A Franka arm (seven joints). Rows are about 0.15 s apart.
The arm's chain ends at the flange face. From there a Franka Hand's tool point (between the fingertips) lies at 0.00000 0.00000 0.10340 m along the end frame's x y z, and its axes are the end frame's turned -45 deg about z.
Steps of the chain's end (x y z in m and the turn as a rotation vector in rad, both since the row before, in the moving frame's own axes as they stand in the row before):
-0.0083 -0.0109 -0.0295 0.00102 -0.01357 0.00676
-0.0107 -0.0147 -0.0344 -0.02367 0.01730 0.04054
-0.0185 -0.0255 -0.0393 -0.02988 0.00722 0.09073
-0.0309 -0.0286 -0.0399 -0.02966 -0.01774 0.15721
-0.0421 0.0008 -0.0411 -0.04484 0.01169 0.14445
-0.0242 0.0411 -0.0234 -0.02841 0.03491 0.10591
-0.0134 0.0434 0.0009 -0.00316 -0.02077 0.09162
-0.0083 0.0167 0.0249 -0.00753 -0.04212 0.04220
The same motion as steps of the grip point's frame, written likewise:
0.0009 -0.0146 -0.0295 0.01032 -0.00887 0.00676
0.0023 -0.0150 -0.0344 -0.02897 -0.00450 0.04054
0.0032 -0.0285 -0.0393 -0.02623 -0.01602 0.09073
-0.0051 -0.0415 -0.0400 -0.00843 -0.03352 0.15721
-0.0330 -0.0253 -0.0412 -0.03997 -0.02344 0.14445
-0.0459 0.0166 -0.0235 -0.04477 0.00460 0.10591
-0.0419 0.0198 0.0009 0.01245 -0.01692 0.09162
-0.0213 0.0033 0.0248 0.02446 -0.03511 0.04220

